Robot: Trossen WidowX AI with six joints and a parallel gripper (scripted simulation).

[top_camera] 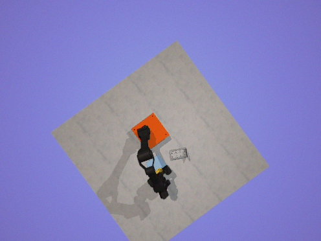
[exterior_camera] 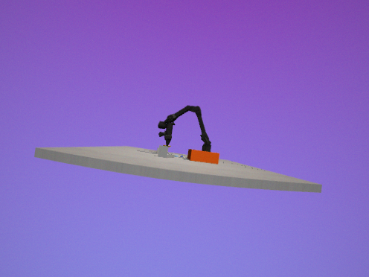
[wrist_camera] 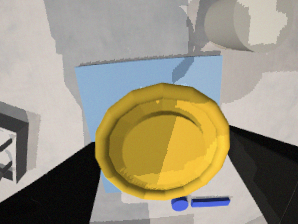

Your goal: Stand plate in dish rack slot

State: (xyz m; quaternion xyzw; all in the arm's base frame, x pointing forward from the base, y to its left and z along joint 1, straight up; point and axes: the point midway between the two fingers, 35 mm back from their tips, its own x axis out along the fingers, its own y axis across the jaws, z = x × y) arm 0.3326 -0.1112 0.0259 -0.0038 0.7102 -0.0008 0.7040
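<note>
My gripper tip is 10 mm past the grey dish rack, 210 mm to the right of it and 50 mm above it. Round my gripper tip: light blue mat: 40 mm behind, 70 mm below; cream cup: 60 mm ahead, 70 mm to the right, 50 mm below; yellow plate: 10 mm above.
</note>
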